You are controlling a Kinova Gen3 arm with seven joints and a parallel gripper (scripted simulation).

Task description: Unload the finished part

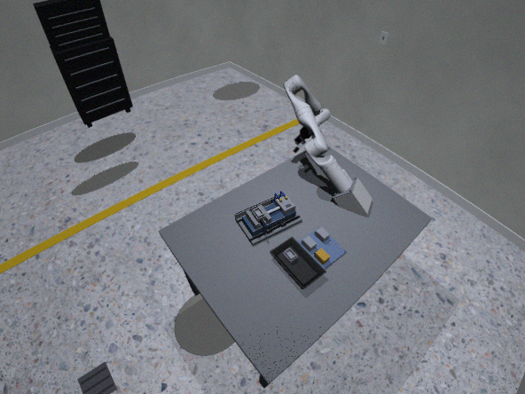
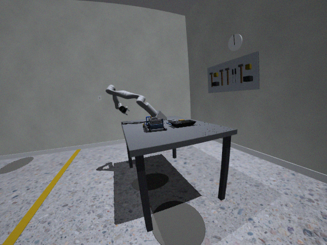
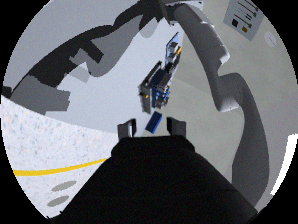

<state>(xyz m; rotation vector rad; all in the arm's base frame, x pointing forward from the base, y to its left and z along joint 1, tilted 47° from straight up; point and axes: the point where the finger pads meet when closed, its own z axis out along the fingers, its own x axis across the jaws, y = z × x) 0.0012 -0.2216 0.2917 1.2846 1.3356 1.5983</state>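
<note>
My gripper is now 41 cm short of the vise, 22 cm to the right of it and 12 cm above it. Round my hand: yellow block: 56 cm to the left, 36 cm ahead, 13 cm below.
</note>
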